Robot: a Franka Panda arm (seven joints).
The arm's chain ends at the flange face. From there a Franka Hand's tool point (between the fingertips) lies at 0.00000 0.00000 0.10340 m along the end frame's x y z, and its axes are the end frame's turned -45 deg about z.
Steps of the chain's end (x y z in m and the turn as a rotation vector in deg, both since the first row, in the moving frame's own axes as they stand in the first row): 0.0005 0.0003 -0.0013 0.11 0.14 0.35; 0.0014 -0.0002 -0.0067 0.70 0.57 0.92; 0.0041 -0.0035 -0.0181 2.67 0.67 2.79; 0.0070 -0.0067 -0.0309 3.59 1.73 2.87; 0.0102 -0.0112 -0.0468 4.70 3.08 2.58; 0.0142 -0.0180 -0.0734 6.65 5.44 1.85; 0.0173 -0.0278 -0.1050 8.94 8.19 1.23
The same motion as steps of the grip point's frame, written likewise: 0.0005 0.0006 -0.0013 -0.02 0.18 0.35; 0.0028 0.0007 -0.0067 0.09 0.90 0.92; 0.0097 -0.0020 -0.0182 1.41 2.36 2.79; 0.0165 -0.0020 -0.0311 1.32 3.76 2.87; 0.0251 -0.0025 -0.0473 1.15 5.50 2.58; 0.0382 -0.0040 -0.0746 0.86 8.55 1.85; 0.0536 -0.0081 -0.1073 0.53 12.11 1.23
